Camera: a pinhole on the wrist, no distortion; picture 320 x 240 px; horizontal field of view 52.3 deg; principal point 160.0 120.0 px. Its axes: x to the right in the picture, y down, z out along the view. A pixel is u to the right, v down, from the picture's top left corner.
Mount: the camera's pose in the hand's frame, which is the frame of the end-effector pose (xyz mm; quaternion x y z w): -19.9 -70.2 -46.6 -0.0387 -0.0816 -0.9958 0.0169
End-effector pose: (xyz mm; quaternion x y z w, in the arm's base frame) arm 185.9 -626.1 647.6 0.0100 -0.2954 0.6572 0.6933
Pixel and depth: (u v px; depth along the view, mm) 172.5 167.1 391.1
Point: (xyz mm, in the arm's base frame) 105.0 -777.9 957.0
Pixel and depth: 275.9 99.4 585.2
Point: -72.7 -1003.2 993.5
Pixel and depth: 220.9 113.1 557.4
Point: -39.8 -901.3 1020.8
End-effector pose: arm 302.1 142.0 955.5 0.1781 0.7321 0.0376 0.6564
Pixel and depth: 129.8 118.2 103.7
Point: 344.4 82.5 935.5
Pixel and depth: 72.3 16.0 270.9
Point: 504.9 185.1 880.4
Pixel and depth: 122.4 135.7 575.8
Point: 800.8 75.9 799.3
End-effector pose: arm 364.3 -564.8 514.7 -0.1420 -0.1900 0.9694 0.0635
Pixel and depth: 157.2 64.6 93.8
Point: 366.3 -546.2 571.2
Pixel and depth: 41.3 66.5 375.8
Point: 134.9 -697.0 725.6
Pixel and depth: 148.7 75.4 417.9
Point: 232.3 -735.4 801.8
